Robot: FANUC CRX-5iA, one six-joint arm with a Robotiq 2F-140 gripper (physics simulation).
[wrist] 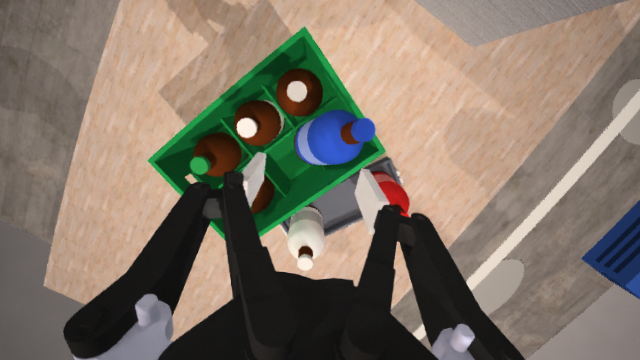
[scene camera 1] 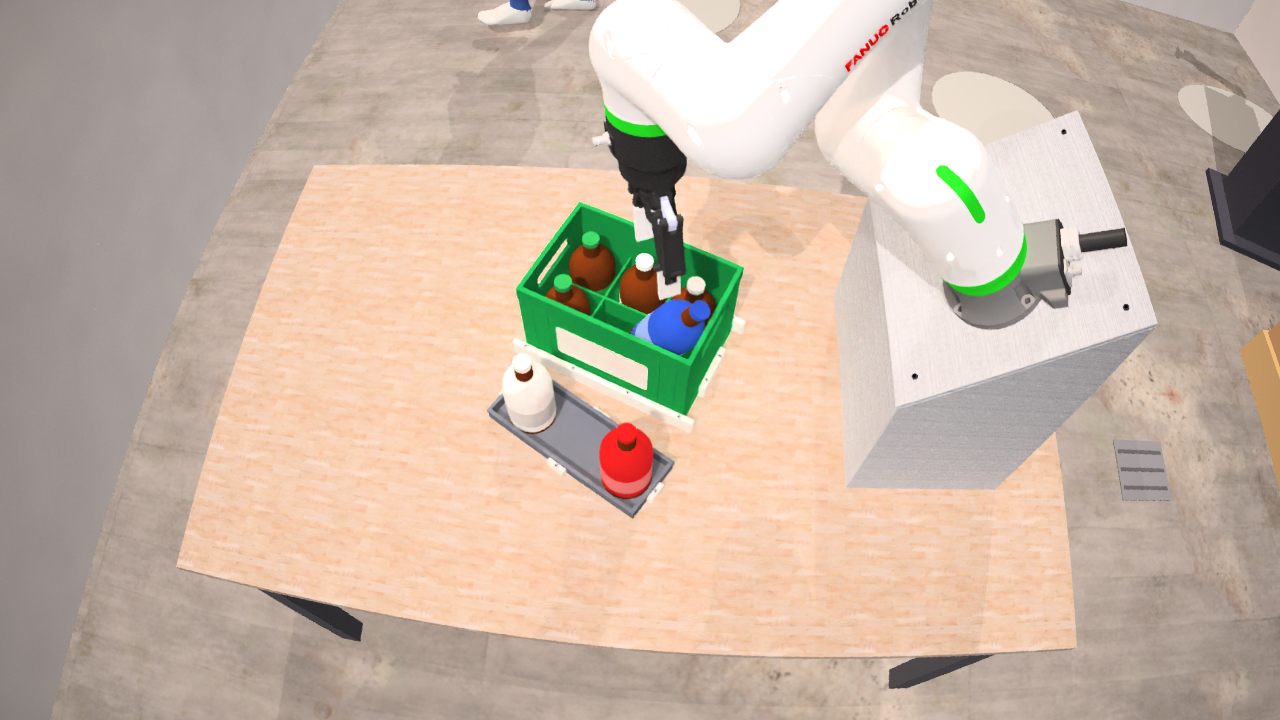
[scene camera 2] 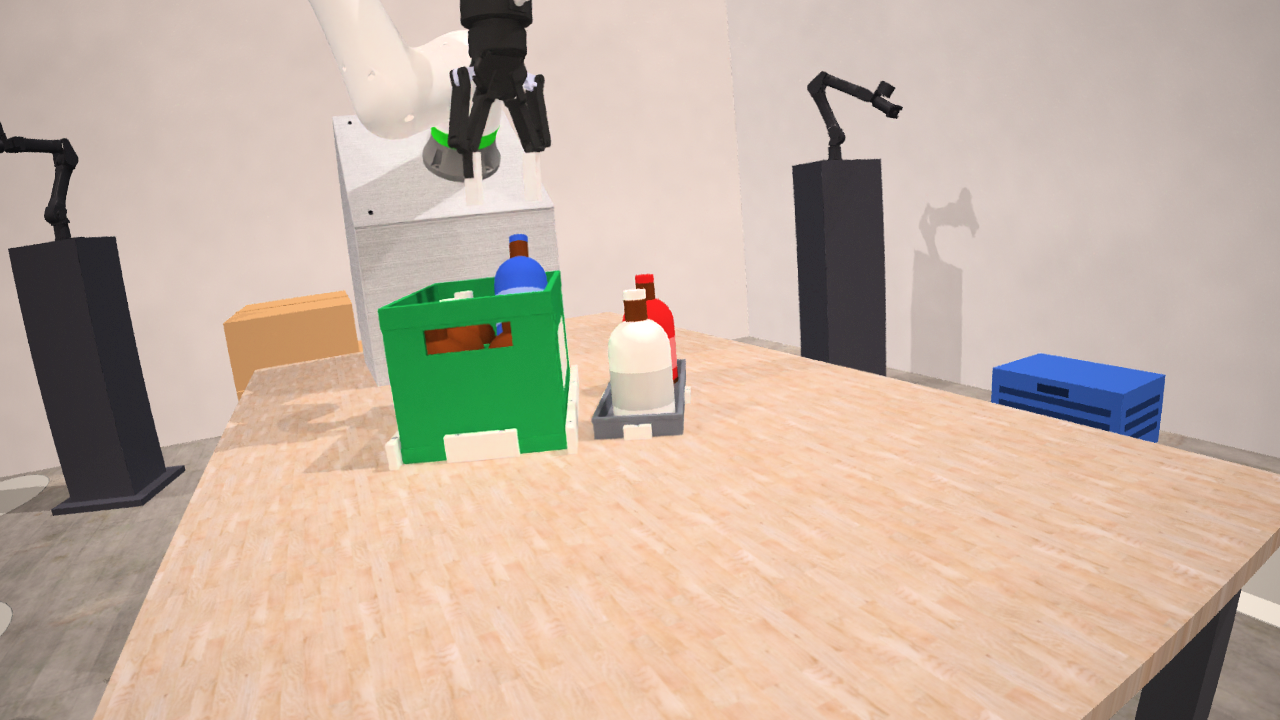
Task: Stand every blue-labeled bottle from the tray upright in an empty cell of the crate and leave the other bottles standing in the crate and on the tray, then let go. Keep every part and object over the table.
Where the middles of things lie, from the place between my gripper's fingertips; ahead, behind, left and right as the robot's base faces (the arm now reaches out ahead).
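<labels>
With the blue-labeled bottle (scene camera 1: 677,325) in sight, I find my gripper 3 cm past it, 1 cm to the right of it and 12 cm above it. Counting from my hand, the red bottle (scene camera 1: 626,453) is 18 cm to the left of it, 3 cm behind it and 19 cm below it. I also see the white bottle (scene camera 2: 639,353), which is 14 cm ahead of my hand, 13 cm to the left of it and 19 cm below it.
</labels>
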